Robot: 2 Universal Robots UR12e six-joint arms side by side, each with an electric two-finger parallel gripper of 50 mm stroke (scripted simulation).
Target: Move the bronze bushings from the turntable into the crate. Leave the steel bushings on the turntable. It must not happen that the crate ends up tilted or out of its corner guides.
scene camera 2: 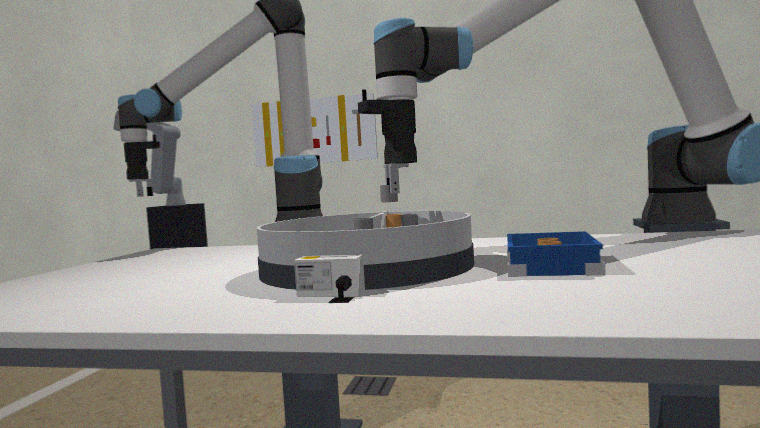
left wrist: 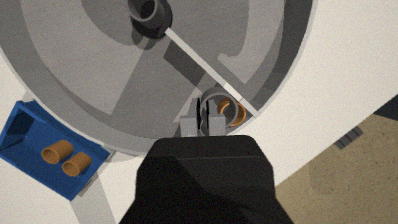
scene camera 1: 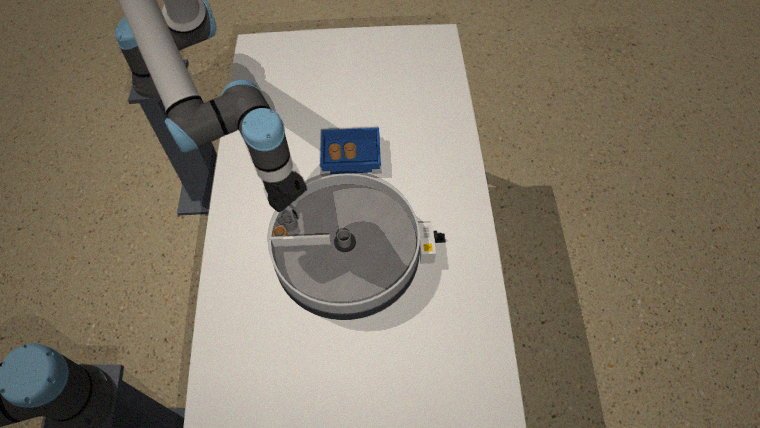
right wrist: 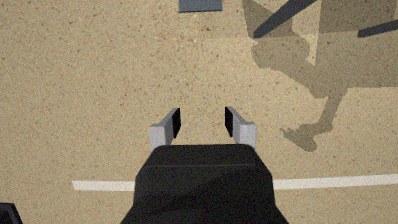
Note:
I see my left gripper point(scene camera 2: 392, 193), my right gripper point(scene camera 2: 145, 196) and a blue crate point(scene camera 2: 541, 260).
The blue crate also shows in scene camera 1 point(scene camera 1: 367, 140). My left gripper is seen too in the left wrist view point(left wrist: 203, 107). My right gripper shows as well in the right wrist view point(right wrist: 202, 116). The right wrist view misses the blue crate: it is out of frame.

